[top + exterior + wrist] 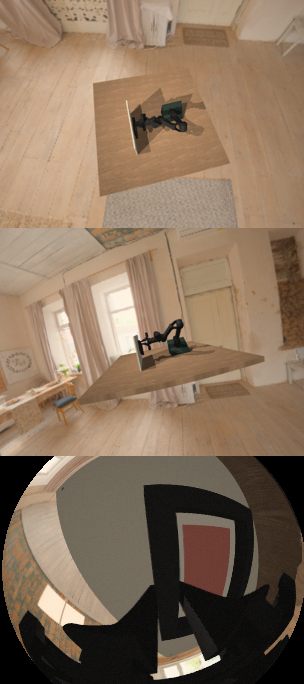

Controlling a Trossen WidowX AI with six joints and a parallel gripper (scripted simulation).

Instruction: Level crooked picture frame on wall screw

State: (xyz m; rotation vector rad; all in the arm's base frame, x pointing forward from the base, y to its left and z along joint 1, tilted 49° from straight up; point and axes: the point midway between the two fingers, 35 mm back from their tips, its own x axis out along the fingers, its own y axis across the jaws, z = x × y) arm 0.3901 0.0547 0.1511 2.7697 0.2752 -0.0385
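The picture frame lies 1 cm ahead of my gripper tip, 2 cm to the left of it and 5 cm below it. From my gripper tip the other things lie so: wall panel (2 cm ahead, 1 cm to the left, 7 cm below).
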